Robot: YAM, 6 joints.
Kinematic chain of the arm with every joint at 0, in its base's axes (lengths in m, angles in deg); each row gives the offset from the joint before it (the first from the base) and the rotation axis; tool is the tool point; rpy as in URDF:
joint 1: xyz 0 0 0.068 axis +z
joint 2: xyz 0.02 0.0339 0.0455 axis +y
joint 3: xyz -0.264 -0.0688 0 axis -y
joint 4: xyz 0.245 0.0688 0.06 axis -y
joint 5: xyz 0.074 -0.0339 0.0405 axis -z
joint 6: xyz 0.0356 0 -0.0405 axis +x
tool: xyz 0 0 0 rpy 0 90 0
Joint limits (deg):
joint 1: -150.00..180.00
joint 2: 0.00..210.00
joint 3: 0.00..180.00
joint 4: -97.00..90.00
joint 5: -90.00..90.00
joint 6: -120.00..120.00
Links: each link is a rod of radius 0.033 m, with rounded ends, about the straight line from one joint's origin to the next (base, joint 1, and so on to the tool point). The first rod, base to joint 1, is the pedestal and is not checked.
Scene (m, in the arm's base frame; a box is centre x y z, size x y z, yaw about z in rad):
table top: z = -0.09
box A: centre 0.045 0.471 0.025 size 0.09 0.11 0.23 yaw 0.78
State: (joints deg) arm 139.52 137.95 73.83 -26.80 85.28 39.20
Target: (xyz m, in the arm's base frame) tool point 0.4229 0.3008 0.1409
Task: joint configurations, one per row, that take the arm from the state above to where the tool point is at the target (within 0.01 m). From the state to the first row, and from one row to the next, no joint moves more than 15 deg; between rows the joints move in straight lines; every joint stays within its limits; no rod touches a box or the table.
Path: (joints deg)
1: 126.85 133.84 81.04 -24.54 84.89 39.20
2: 114.18 129.74 88.25 -22.28 84.49 39.20
3: 101.50 125.63 95.46 -20.01 84.10 39.20
4: 88.83 121.53 102.67 -17.75 83.71 39.20
5: 76.45 126.32 103.96 -16.64 83.04 39.20
6: 64.07 131.11 105.26 -15.53 82.38 39.20
7: 51.69 135.91 106.56 -14.42 81.71 39.20
8: 39.31 140.70 107.85 -13.30 81.05 39.20

